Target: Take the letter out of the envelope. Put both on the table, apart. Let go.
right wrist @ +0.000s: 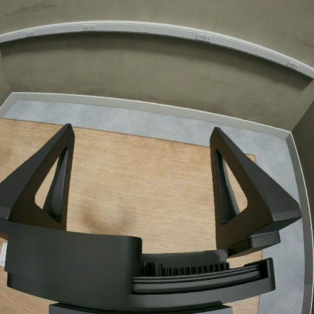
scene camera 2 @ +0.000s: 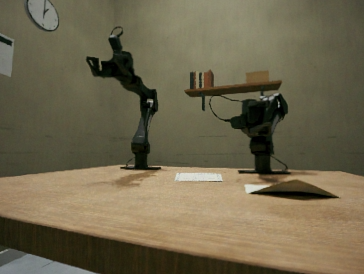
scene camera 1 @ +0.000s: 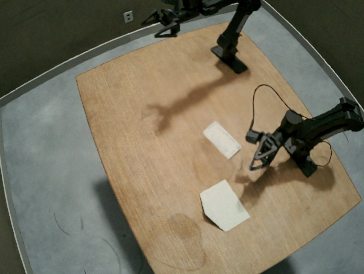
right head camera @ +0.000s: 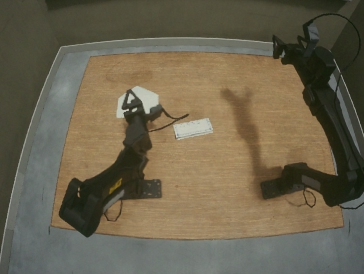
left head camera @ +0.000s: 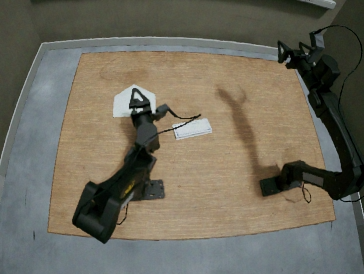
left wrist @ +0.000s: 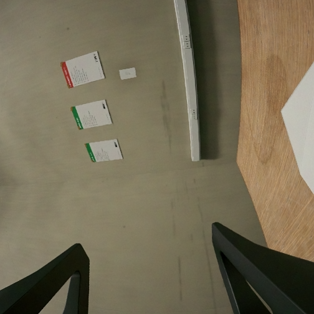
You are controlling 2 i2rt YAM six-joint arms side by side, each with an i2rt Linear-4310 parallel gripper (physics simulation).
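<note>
The white, five-sided envelope (left head camera: 121, 106) (right head camera: 148, 97) (scene camera 1: 225, 206) (left wrist: 302, 125) lies on the table; in scene camera 2 the envelope (scene camera 2: 302, 187) shows a raised brown face with a dark gap below. The white printed letter (left head camera: 193, 128) (right head camera: 193, 129) (scene camera 1: 222, 140) (scene camera 2: 198, 177) lies flat on the table, apart from the envelope. My left gripper (left wrist: 145, 244) is open with nothing between its fingers, raised above the table near the envelope and partly covering it in both head views. My right gripper (right wrist: 141, 129) (scene camera 1: 150, 30) is open and empty, high over the table's far side from the envelope.
The wooden table (left head camera: 200, 210) (scene camera 1: 120, 115) carries both arm bases. A cable loops from the left wrist and hangs above the table near the letter in the head views. A wall shelf (scene camera 2: 232, 89) with books is behind the arms. Cards hang on the wall in the left wrist view.
</note>
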